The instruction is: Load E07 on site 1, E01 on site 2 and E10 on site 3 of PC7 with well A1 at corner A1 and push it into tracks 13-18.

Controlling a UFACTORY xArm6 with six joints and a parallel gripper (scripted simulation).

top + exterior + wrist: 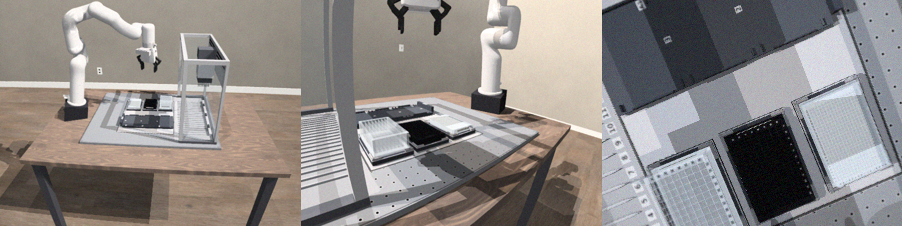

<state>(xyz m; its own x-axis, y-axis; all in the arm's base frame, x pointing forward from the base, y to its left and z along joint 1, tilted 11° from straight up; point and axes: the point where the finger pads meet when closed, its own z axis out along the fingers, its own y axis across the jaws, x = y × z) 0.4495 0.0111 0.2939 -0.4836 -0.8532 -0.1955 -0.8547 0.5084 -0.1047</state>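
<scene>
The 384-well plate E10 is 270 mm below my hand, 100 mm behind it and 40 mm to the left of it. Round my hand: deep-well block E07: 260 mm below, 120 mm ahead, 10 mm to the left; black 96-well plate E01: 270 mm below, 30 mm to the left, 10 mm ahead; corner mark: 280 mm below, 40 mm behind, 30 mm to the right.
</scene>
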